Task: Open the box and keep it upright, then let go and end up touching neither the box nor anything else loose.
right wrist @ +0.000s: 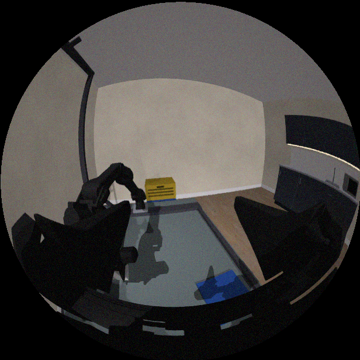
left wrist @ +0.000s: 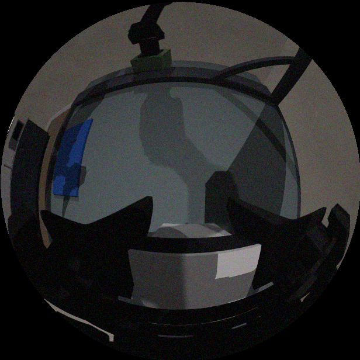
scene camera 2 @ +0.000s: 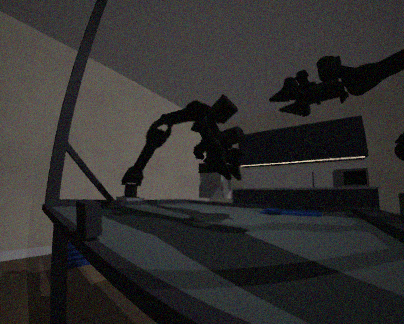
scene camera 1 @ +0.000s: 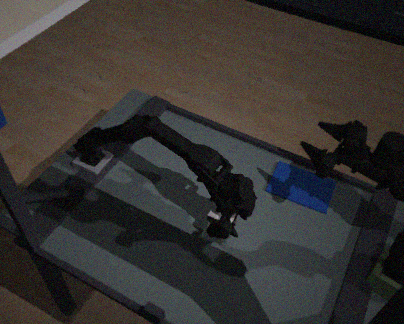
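Where they show: left gripper, fingertip midpoint: (scene camera 2: pixel 235 179) (scene camera 1: pixel 241 228); right gripper, fingertip midpoint: (scene camera 2: pixel 274 105) (scene camera 1: pixel 309 132); left arm's base, link origin: (scene camera 2: pixel 130 197) (scene camera 1: pixel 92 157); right arm's base, link origin: (scene camera 1: pixel 396 271).
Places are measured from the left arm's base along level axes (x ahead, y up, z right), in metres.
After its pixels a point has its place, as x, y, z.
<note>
A small light-grey box (scene camera 1: pixel 214 215) (scene camera 2: pixel 212 186) (left wrist: pixel 165 277) is held above the table top, roughly upright. A dark band crosses its upper edge in the left wrist view, with a paler surface beyond it; whether the lid is open I cannot tell. My left gripper (scene camera 1: pixel 224 233) (scene camera 2: pixel 233 175) @(0.588, 0.079, 0.068) (left wrist: pixel 191 202) is shut on the box, a finger on either side. It hides much of the box in scene camera 1. My right gripper (scene camera 1: pixel 311 134) @(0.672, 0.357, -0.109) (scene camera 2: pixel 275 104) @(0.672, 0.357, -0.109) (right wrist: pixel 183 204) is open and empty, high above the table and away from the box.
A flat blue mat (scene camera 1: pixel 302 192) @(0.702, -0.026, -0.229) (scene camera 2: pixel 300 213) @(0.730, -0.026, -0.184) (left wrist: pixel 70 150) (right wrist: pixel 222 286) lies on the table top (scene camera 1: pixel 285 240) @(0.712, -0.033, -0.028) below my right gripper. A dark frame (scene camera 2: pixel 72 90) @(0.056, 0.400, 0.346) rises at the table's side. A yellow crate (right wrist: pixel 160 189) shows beyond the table.
</note>
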